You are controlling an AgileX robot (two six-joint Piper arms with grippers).
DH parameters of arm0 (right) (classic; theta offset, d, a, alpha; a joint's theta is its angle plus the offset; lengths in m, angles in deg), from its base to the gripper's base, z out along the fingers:
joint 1: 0 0.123 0 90
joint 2: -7.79 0 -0.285 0
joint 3: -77.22 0 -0.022 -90
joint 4: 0 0.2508 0 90
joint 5: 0 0 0.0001 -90
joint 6: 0 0.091 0 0
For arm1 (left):
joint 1: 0 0.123 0 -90
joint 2: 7.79 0 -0.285 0
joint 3: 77.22 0 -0.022 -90
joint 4: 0 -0.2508 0 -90
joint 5: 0 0 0.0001 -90
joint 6: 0 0.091 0 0
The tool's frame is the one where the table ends.
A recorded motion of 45 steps. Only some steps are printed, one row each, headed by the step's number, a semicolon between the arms.
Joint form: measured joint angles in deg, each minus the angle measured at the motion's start. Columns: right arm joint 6, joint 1, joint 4, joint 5, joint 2, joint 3; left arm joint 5, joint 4, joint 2, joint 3, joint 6, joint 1.
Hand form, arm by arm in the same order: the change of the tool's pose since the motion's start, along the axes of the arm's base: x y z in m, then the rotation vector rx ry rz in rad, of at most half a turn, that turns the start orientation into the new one. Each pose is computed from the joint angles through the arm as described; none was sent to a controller.
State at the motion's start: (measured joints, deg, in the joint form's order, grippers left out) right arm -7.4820 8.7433 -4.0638 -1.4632 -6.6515 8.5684; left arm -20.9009 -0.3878 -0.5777 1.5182 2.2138 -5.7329
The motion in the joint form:
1: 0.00 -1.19 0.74 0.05 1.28 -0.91; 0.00 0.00 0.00 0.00 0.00 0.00
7: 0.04 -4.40 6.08 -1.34 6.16 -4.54; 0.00 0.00 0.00 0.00 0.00 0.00
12: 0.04 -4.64 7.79 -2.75 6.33 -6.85; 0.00 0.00 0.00 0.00 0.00 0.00
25: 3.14 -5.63 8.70 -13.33 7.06 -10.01; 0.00 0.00 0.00 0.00 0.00 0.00
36: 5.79 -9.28 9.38 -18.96 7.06 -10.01; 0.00 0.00 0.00 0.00 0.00 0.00
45: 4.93 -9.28 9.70 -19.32 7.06 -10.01; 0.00 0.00 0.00 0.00 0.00 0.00
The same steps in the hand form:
1: -0.0017 -0.0015 -0.0039 0.0137 -0.0054 -0.0191; 0.0000 0.0000 0.0000 0.0000 0.0000 0.0000
7: -0.0071 -0.0049 -0.0226 0.1058 0.0072 -0.0628; 0.0000 0.0000 0.0000 0.0000 0.0000 0.0000
12: -0.0048 -0.0047 -0.0383 0.1285 0.0719 -0.0652; 0.0000 0.0000 0.0000 0.0000 0.0000 0.0000
25: -0.0050 -0.0042 -0.0729 0.1751 0.3041 -0.0844; 0.0000 0.0000 0.0000 0.0000 0.0000 0.0000
36: -0.0070 -0.0066 -0.0815 0.2347 0.4010 -0.1499; 0.0000 0.0000 0.0000 0.0000 0.0000 0.0000
45: -0.0071 -0.0064 -0.0820 0.2246 0.4067 -0.1472; 0.0000 0.0000 0.0000 0.0000 0.0000 0.0000

